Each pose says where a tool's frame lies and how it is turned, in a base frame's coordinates. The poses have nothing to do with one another.
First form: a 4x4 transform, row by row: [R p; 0 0 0 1], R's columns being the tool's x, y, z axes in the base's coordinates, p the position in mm. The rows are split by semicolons.
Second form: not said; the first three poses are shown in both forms.
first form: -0.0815, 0.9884, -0.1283, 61.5; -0.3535, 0.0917, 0.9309, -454.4; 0.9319, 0.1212, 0.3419, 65.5; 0, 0, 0, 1
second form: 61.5, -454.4, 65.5, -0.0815, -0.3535, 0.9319, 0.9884, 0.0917, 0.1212
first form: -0.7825, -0.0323, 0.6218, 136.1; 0.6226, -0.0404, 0.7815, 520.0; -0.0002, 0.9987, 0.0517, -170.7; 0, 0, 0, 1
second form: 136.1, 520.0, -170.7, -0.7825, 0.6226, -0.0002, -0.0323, -0.0404, 0.9987
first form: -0.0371, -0.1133, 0.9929, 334.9; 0.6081, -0.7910, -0.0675, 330.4; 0.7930, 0.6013, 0.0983, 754.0; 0, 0, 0, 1
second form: 334.9, 330.4, 754.0, -0.0371, 0.6081, 0.7930, -0.1133, -0.7910, 0.6013
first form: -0.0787, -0.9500, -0.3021, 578.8; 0.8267, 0.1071, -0.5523, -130.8; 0.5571, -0.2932, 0.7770, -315.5; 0, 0, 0, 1
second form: 578.8, -130.8, -315.5, -0.0787, 0.8267, 0.5571, -0.9500, 0.1071, -0.2932
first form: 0.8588, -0.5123, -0.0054, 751.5; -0.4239, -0.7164, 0.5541, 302.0; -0.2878, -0.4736, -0.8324, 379.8; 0, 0, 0, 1
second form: 751.5, 302.0, 379.8, 0.8588, -0.4239, -0.2878, -0.5123, -0.7164, -0.4736
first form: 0.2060, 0.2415, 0.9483, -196.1; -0.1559, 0.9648, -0.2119, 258.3; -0.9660, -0.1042, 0.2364, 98.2; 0, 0, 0, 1
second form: -196.1, 258.3, 98.2, 0.2060, -0.1559, -0.9660, 0.2415, 0.9648, -0.1042
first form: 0.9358, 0.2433, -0.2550, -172.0; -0.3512, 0.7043, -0.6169, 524.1; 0.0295, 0.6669, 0.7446, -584.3; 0, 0, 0, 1
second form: -172.0, 524.1, -584.3, 0.9358, -0.3512, 0.0295, 0.2433, 0.7043, 0.6669
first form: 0.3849, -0.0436, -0.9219, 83.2; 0.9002, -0.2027, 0.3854, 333.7; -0.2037, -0.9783, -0.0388, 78.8; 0, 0, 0, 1
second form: 83.2, 333.7, 78.8, 0.3849, 0.9002, -0.2037, -0.0436, -0.2027, -0.9783
